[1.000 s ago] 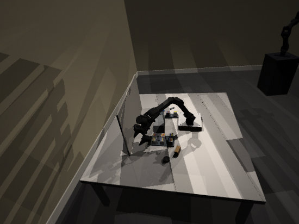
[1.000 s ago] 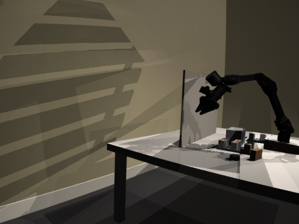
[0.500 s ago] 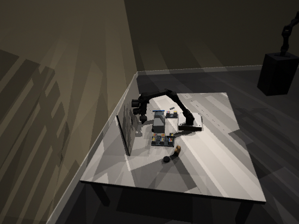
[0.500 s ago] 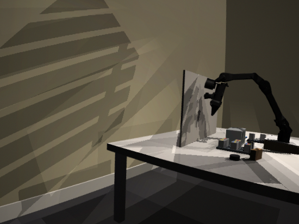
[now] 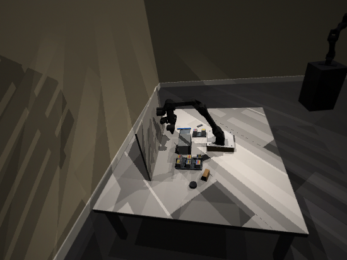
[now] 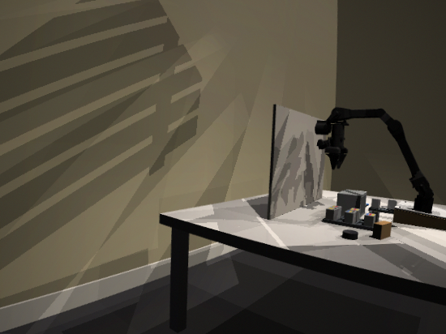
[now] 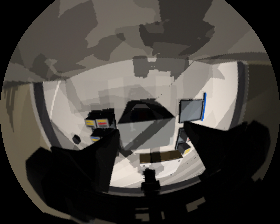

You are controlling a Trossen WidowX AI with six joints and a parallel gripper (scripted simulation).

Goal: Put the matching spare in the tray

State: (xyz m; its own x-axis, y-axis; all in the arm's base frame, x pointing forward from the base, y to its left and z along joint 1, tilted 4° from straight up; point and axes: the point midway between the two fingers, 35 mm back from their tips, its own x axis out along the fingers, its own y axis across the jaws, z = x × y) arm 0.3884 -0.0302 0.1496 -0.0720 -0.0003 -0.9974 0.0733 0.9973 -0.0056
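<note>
Right now my gripper tip is 22 cm past the dark holder, 16 cm to the left of it and 19 cm above it. Round my gripper tip: upright grey panel (16 cm ahead, 1 cm to the right, 3 cm above); blue-rimmed tray (8 cm behind, 20 cm to the right, 19 cm below); grey mounted unit (8 cm behind, 2 cm to the left, 15 cm below).
</note>
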